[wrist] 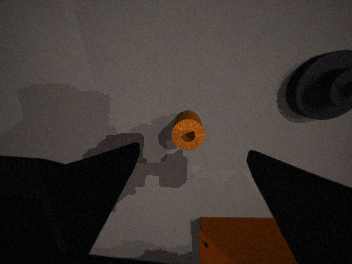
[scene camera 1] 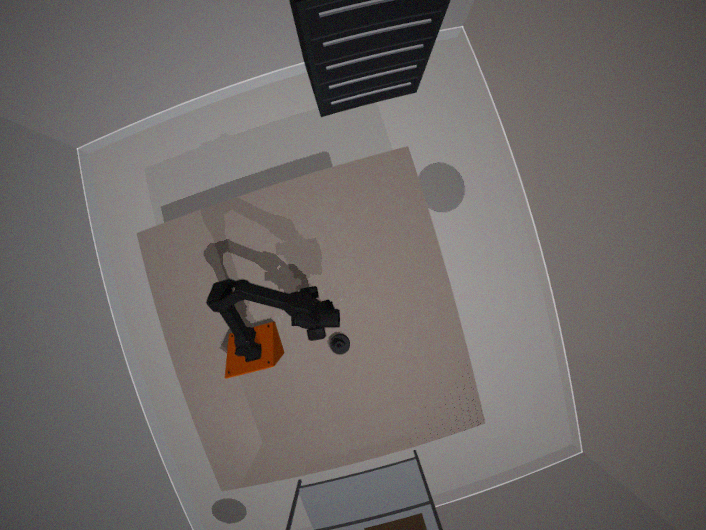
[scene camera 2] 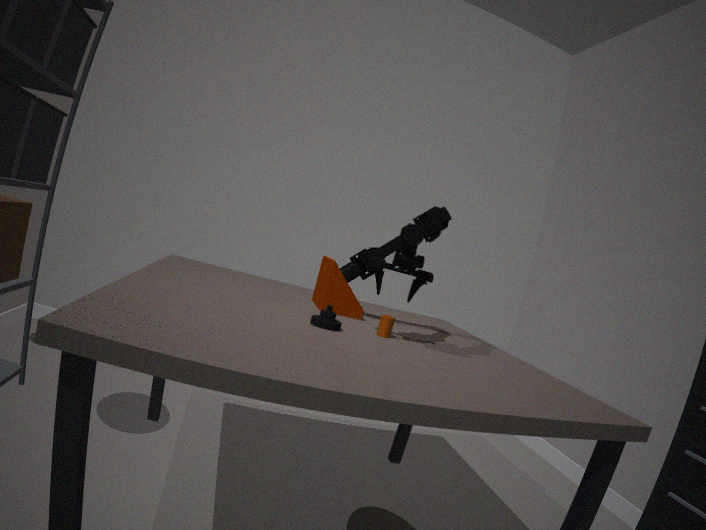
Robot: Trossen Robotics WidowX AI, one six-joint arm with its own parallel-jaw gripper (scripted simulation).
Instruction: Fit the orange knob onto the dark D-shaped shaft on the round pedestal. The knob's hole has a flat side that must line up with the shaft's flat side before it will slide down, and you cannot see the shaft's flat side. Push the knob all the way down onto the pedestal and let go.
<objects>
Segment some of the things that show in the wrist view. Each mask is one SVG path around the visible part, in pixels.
My gripper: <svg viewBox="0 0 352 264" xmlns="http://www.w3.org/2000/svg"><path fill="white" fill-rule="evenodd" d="M250 150L247 156L247 164L251 175L297 263L352 264L352 188L260 152ZM140 144L134 142L68 164L42 158L0 155L0 264L165 264L88 255L135 168L140 155Z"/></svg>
An orange knob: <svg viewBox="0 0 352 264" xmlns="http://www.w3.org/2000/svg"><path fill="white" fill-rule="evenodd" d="M183 111L176 117L172 129L172 140L182 150L194 150L201 146L205 139L204 128L196 113L193 111Z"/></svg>
</objects>
